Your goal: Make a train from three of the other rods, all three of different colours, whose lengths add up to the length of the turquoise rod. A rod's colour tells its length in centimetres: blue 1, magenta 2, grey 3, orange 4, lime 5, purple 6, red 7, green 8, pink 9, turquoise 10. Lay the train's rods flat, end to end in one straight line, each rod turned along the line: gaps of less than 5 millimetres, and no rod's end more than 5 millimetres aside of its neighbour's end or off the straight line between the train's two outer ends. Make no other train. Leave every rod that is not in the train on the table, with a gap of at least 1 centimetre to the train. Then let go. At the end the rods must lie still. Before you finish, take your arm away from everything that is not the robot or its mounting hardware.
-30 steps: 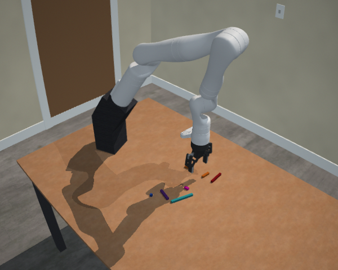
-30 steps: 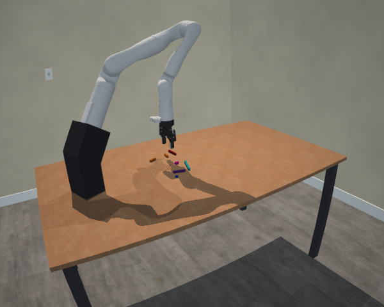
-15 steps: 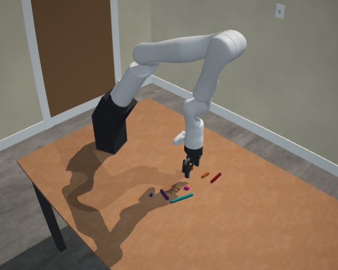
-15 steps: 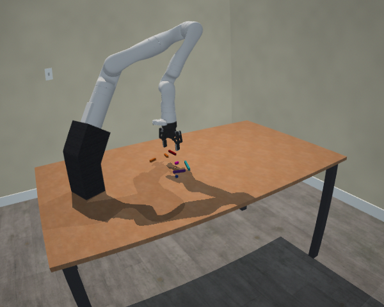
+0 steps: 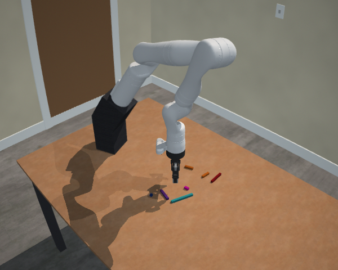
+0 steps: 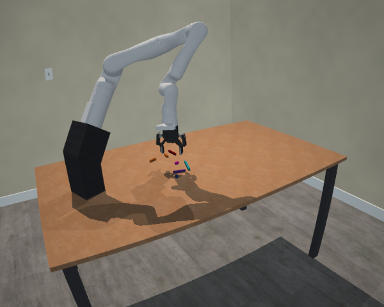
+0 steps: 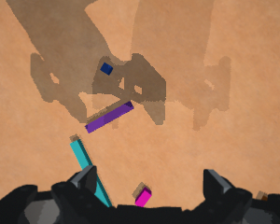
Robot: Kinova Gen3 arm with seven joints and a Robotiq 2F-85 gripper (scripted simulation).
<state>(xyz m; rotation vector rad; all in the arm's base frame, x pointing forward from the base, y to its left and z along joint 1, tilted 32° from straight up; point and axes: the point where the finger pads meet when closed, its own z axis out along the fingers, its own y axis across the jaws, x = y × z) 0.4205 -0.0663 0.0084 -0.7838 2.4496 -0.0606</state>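
Now: the blue rod 100 mm to the right of my hand, 70 mm below it and 50 mm behind it. Round my hand: turquoise rod: 70 mm below, 60 mm ahead, 30 mm to the right; then magenta rod: 70 mm below, 40 mm ahead, 30 mm to the left; then purple rod: 70 mm below, 60 mm to the right, 10 mm behind.
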